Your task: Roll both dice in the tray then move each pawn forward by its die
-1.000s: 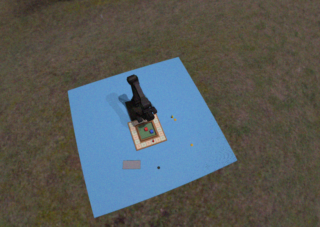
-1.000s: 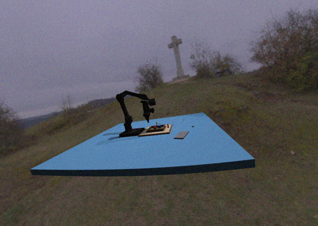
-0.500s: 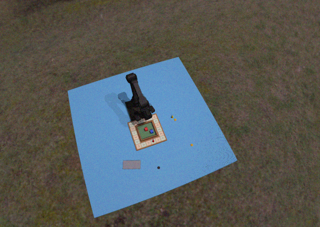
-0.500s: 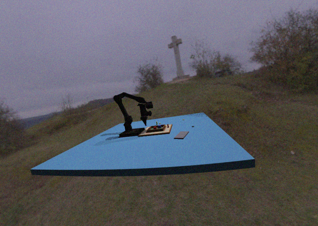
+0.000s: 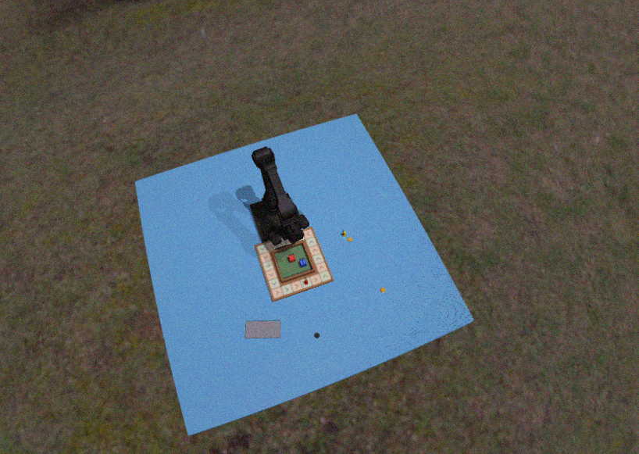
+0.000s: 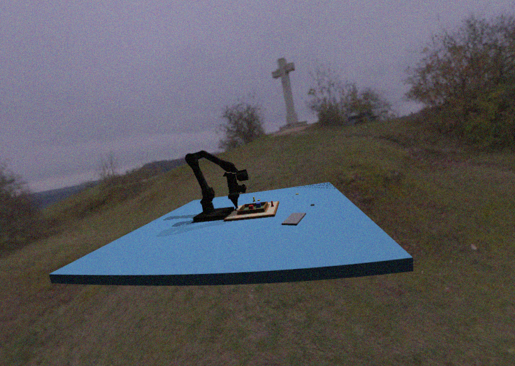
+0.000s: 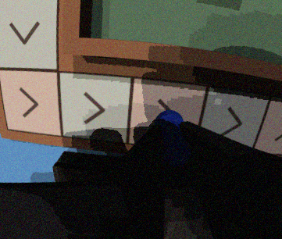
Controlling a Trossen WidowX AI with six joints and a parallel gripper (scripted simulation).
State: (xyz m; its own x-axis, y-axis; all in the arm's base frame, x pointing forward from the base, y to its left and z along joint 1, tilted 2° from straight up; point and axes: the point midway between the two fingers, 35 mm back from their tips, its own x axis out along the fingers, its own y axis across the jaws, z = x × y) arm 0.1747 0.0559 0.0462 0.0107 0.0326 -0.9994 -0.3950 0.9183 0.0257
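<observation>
My gripper tip is now 1 cm below the blue pawn. The rest, counted from my gripper tip: red pawn (22 cm ahead, 4 cm to the left, 1 cm below); then grey flat plate (39 cm ahead, 18 cm to the right, 3 cm below); then green tray (11 cm ahead, 3 cm below).
</observation>
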